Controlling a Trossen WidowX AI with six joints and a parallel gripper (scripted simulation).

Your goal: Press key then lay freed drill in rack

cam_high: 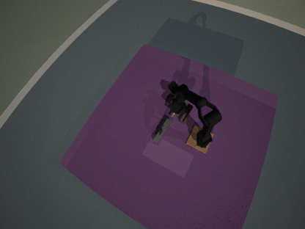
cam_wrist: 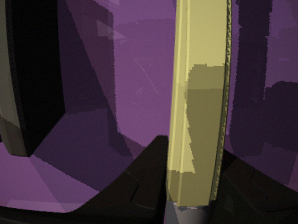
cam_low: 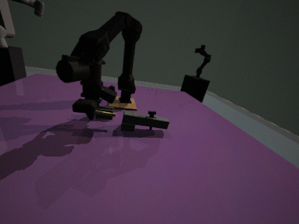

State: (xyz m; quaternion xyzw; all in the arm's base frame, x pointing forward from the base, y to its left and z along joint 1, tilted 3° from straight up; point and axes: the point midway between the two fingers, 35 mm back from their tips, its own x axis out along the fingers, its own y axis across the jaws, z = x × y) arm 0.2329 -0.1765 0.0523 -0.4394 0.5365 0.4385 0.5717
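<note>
The rack is 6 cm behind my gripper tip, 5 cm to the left of it and 1 cm below it. From my gripper tip the other things lie so: key (5 cm ahead, 22 cm to the left, 3 cm above); drill (1 cm ahead, 4 cm to the left, 3 cm above); block (4 cm ahead, 20 cm to the left, 1 cm above).
</note>
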